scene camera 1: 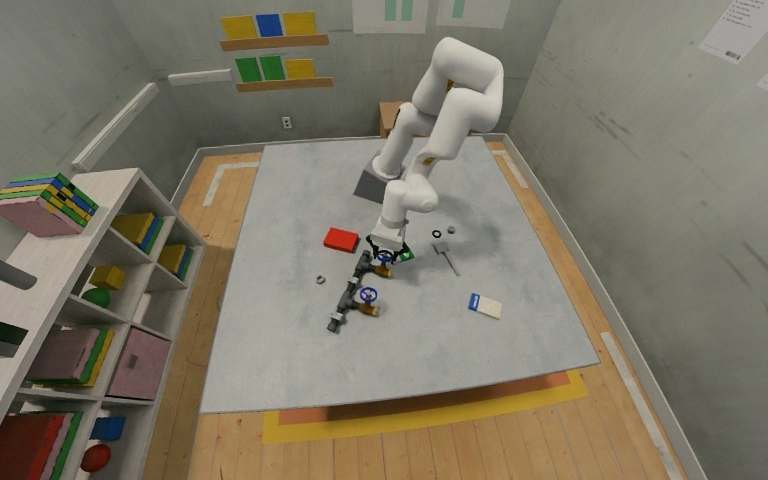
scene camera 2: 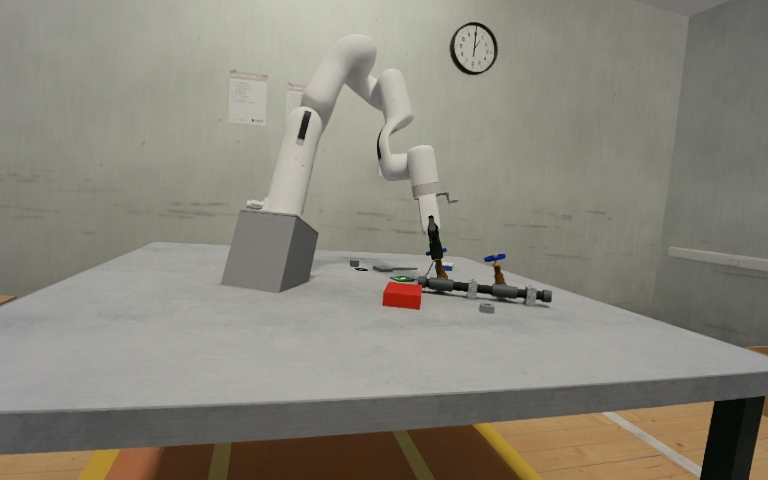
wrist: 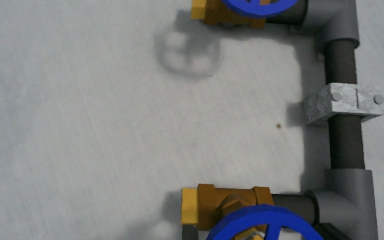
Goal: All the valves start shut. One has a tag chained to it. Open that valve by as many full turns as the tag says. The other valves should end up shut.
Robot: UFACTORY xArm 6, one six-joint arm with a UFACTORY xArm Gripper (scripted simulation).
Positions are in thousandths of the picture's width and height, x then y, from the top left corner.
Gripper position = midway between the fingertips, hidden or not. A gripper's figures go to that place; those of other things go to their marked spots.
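Labels:
The gripper (scene camera 2: 570,539), 112 cm from the lens. Red block (scene camera 2: 523,616), 87 cm from the lens.

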